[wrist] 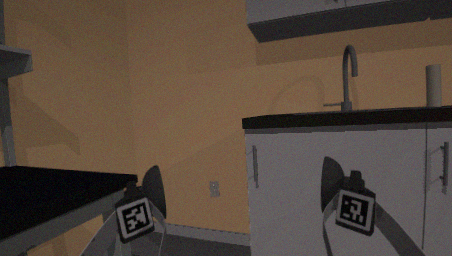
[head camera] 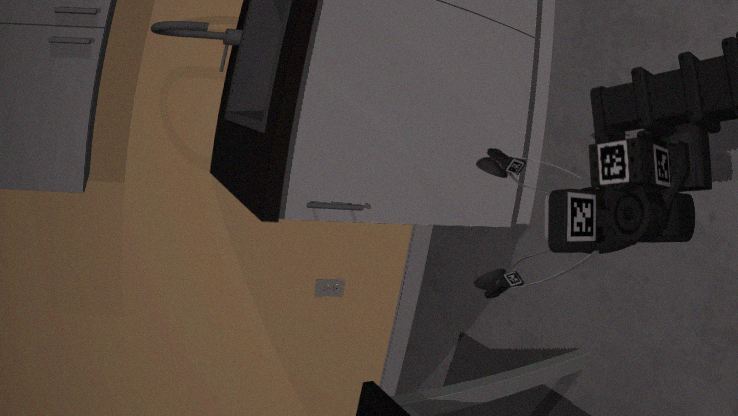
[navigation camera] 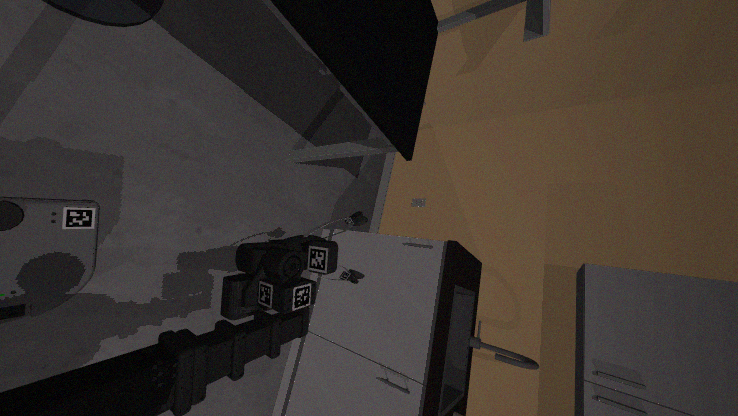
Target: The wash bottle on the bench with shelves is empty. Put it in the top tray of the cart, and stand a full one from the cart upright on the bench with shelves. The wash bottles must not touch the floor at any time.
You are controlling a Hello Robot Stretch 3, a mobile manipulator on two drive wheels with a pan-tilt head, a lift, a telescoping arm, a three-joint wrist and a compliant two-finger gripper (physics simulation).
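Places are measured from the robot's base along level axes (x ahead, y left, z up), in metres.
Where they show: gripper, fingertip midpoint: (wrist: 241, 180) (head camera: 481, 223) (navigation camera: 363, 246).
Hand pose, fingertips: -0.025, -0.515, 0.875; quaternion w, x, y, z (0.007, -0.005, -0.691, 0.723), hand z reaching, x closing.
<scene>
After its pixels a point has its place, as x, y, z.
My gripper (head camera: 490, 222) {-0.025, -0.515, 0.875} (navigation camera: 356, 248) {-0.025, -0.515, 0.875} (wrist: 241, 180) {-0.025, -0.515, 0.875} is open, with its two fingers wide apart and no object between them. It is in front of the white sink cabinet. The black top of the bench with shelves (head camera: 379, 400) (navigation camera: 372, 62) (wrist: 55, 200) shows in part: at the bottom edge of the head view, at the upper middle of the navigation view and to the left of the fingers in the wrist view. An end of its grey shelf (wrist: 12, 62) shows at the far left. No wash bottle and no cart show in these views.
The sink cabinet (head camera: 403, 113) {-0.313, -1.112, 0.589} (navigation camera: 382, 310) {-0.414, -1.081, 0.599} (wrist: 300, 170) {-0.250, -1.131, 0.710} has a dark counter edge and a tap (head camera: 191, 32) {-0.629, -1.518, 1.082} (navigation camera: 511, 356) {-0.634, -1.517, 1.113} (wrist: 346, 75) {-0.630, -1.518, 1.099}. A pale cylinder (wrist: 433, 85) {-0.867, -1.242, 1.002} stands on the counter. A wall cabinet (head camera: 41, 103) {-0.341, -1.389, 1.536} (navigation camera: 656, 330) {-0.316, -1.397, 1.578} hangs above. A dark round object (navigation camera: 113, 10) shows at upper left.
</scene>
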